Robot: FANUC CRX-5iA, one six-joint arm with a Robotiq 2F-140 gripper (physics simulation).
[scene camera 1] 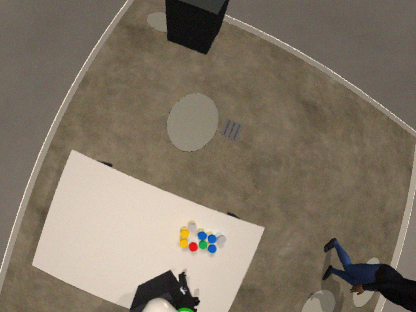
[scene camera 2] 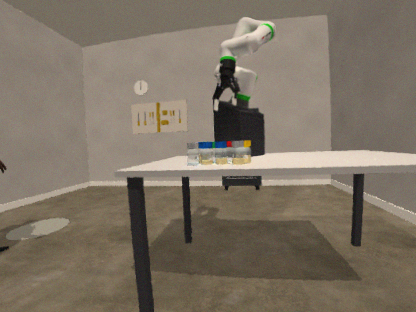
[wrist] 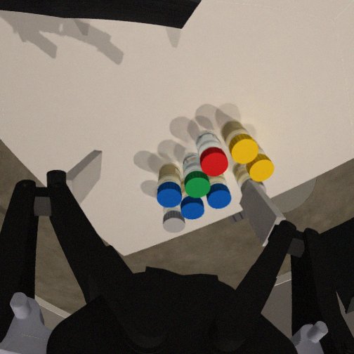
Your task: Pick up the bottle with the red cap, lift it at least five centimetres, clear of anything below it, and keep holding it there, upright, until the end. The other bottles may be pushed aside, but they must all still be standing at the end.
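Places are measured from the arm's base along level axes (x ahead, y left, z up), in centimetres.
Pixels of known places: gripper, fingertip midpoint: [scene camera 1: 190, 279] [scene camera 2: 224, 107]; arm's base, link origin: [scene camera 2: 237, 106].
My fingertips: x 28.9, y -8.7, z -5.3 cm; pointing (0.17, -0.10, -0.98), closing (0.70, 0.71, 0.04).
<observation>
For each thing: its top centre in the pictures, then the offset to it from my fingertips. Level surfaces: height alone.
- bottle with the red cap, top centre: [scene camera 2: 227, 141] [scene camera 1: 193, 247] dx +12.9, dy +1.4, dz -19.0 cm
- green-capped bottle, top centre: [scene camera 1: 203, 245] dx +16.0, dy -4.2, dz -19.0 cm
- grey-capped bottle, top centre: [scene camera 2: 192, 142] [scene camera 1: 222, 239] dx +23.0, dy -14.6, dz -19.0 cm
- white table, surface height: dz -29.5 cm
The bottle with the red cap [scene camera 1: 193, 247] [scene camera 2: 229, 143] [wrist: 214, 162] stands upright in a tight cluster, between a yellow-capped bottle [scene camera 1: 184, 243] [wrist: 244, 149] and the green-capped bottle [scene camera 1: 203, 245] [wrist: 197, 184], on the side of the cluster nearer the arm. In scene camera 2 it is mostly hidden behind other bottles. My gripper [scene camera 1: 189, 290] [scene camera 2: 225, 103] [wrist: 174, 178] is open and empty, well above the table and to the arm's side of the cluster. In the wrist view its right finger overlaps the cluster's edge and partly hides a grey-capped bottle.
Another yellow-capped bottle [scene camera 1: 184, 233] [wrist: 260, 167], blue-capped bottles [scene camera 1: 212, 248] [wrist: 169, 194] and a grey-capped bottle [scene camera 1: 221, 239] [wrist: 174, 221] stand upright in the cluster. The white table [scene camera 1: 110, 215] [scene camera 2: 310, 162] [wrist: 125, 90] has a corner near them. A person [scene camera 1: 370, 275] is on the floor beyond the table.
</observation>
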